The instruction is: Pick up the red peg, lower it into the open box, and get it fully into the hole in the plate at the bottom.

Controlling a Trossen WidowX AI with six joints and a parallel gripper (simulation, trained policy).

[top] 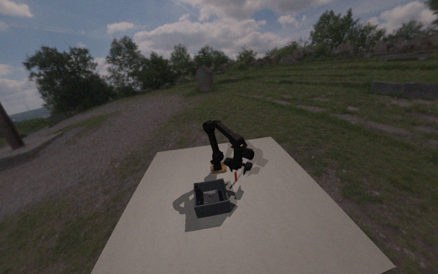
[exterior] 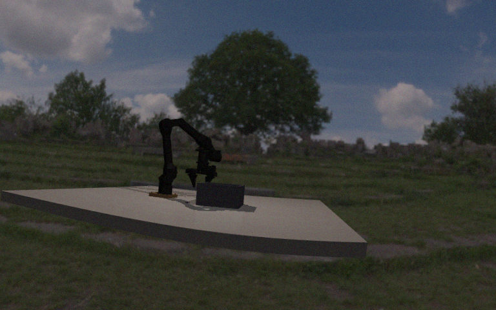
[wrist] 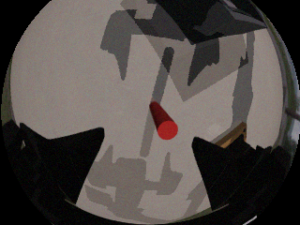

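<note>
The red peg is 20 mm to the right of my gripper tip, 20 mm below it and 10 mm ahead of it. The rest, counted from my gripper tip: grey plate: 210 mm to the right, 160 mm ahead, 10 mm below; dark box: 210 mm to the right, 160 mm ahead, 30 mm below.
</note>
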